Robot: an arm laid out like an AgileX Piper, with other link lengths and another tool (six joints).
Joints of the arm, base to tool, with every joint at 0 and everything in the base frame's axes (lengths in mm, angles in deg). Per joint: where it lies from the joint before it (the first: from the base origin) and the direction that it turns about. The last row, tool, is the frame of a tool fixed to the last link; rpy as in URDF.
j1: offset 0 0 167.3 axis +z
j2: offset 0 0 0 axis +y
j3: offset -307.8 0 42.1 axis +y
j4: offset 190.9 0 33.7 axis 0.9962 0 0.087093
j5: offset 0 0 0 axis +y
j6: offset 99.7 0 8.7 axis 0.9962 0 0.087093
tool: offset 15.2 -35 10.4 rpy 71.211 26.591 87.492
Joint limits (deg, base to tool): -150..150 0..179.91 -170..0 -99.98..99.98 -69.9..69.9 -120..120
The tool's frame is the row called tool.
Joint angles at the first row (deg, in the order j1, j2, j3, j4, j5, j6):
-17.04 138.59 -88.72 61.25 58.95 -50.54
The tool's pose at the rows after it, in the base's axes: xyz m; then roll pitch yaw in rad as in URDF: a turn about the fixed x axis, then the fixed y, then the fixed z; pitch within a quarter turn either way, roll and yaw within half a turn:
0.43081, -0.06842, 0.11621, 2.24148, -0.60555, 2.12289
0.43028, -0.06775, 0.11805, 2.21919, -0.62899, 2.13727
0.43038, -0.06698, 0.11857, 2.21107, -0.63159, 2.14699
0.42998, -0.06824, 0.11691, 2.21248, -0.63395, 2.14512
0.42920, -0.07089, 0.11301, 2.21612, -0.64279, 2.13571
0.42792, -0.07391, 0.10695, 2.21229, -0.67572, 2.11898
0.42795, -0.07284, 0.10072, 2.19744, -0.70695, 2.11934
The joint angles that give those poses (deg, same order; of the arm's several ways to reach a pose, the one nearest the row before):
-17.83 138.59 -88.72 61.63 59.98 -50.54
-18.17 138.59 -88.72 62.71 61.45 -50.96
-18.17 138.59 -88.72 62.96 61.81 -51.33
-18.36 138.82 -88.72 62.96 61.87 -51.47
-18.77 139.37 -88.72 63.15 61.97 -51.59
-19.49 140.39 -88.72 64.34 62.74 -51.60
-19.70 141.51 -88.71 65.96 63.57 -52.21

